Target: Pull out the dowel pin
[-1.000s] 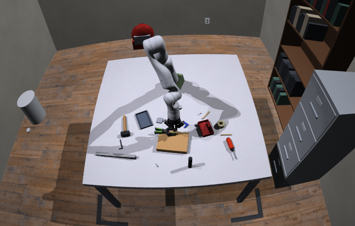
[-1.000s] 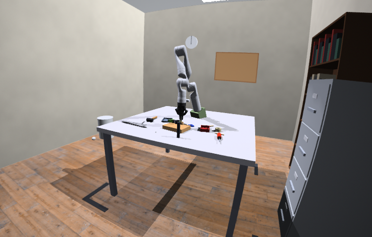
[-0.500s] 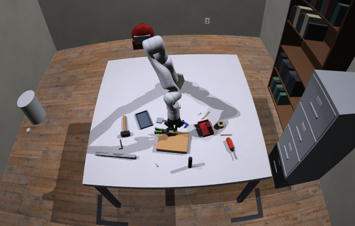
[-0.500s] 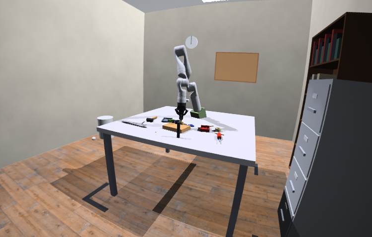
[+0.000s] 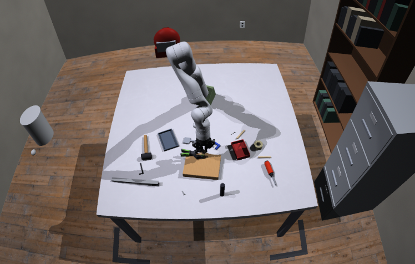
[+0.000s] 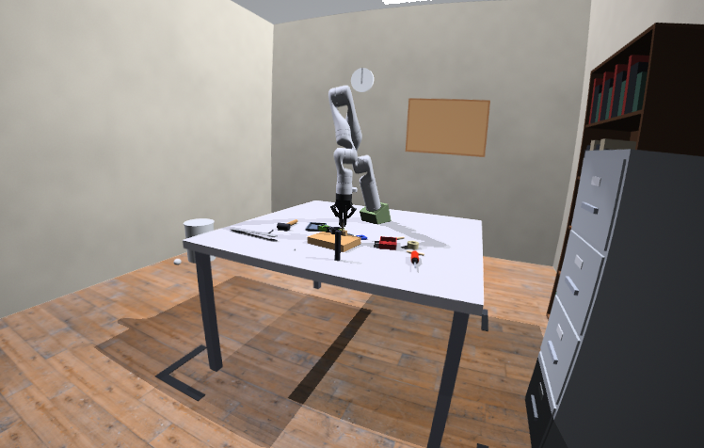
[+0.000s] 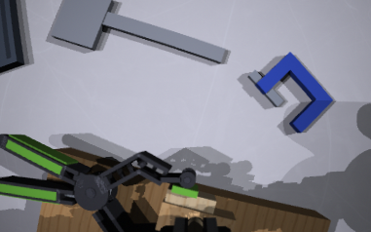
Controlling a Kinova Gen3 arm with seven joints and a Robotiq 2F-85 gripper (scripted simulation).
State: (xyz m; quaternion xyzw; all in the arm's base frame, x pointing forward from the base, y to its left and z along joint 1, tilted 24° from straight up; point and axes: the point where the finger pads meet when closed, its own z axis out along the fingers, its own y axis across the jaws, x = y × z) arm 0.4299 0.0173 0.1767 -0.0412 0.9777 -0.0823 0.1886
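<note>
The round dowel pin is 20 mm below my hand. Round my hand: grey t-shaped tool (130 mm behind, 90 mm below, 70 mm to the right); then wooden bench board (70 mm below, 50 mm ahead, 20 mm to the right); then wooden block (50 mm below).
</note>
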